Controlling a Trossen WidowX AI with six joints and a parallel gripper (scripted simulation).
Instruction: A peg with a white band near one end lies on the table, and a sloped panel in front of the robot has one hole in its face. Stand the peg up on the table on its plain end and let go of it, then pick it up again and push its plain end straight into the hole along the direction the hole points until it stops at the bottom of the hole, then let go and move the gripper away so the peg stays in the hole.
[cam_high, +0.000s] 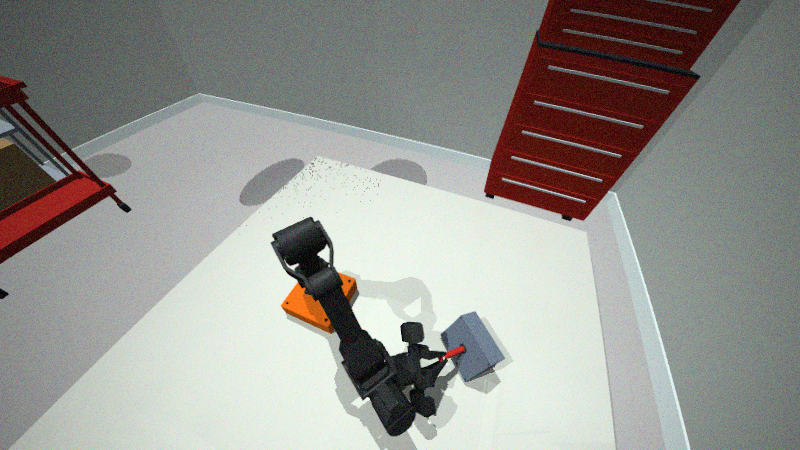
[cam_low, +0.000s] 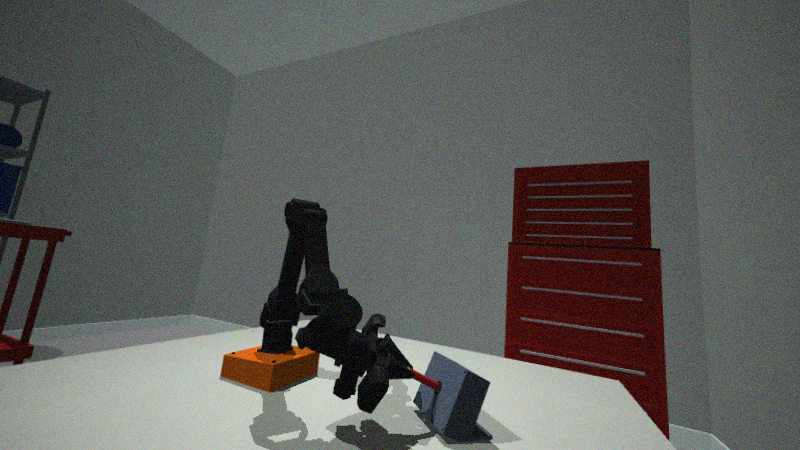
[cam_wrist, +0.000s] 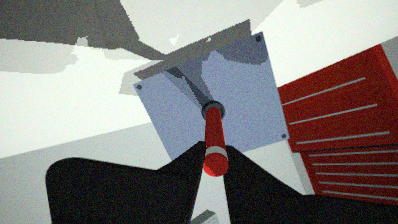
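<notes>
Now: the grey sloped panel 70 mm ahead of my gripper tip, 50 mm to the left of it and 40 mm below it. The rest, counted from my gripper tip: red peg (right at my gripper tip).
</notes>
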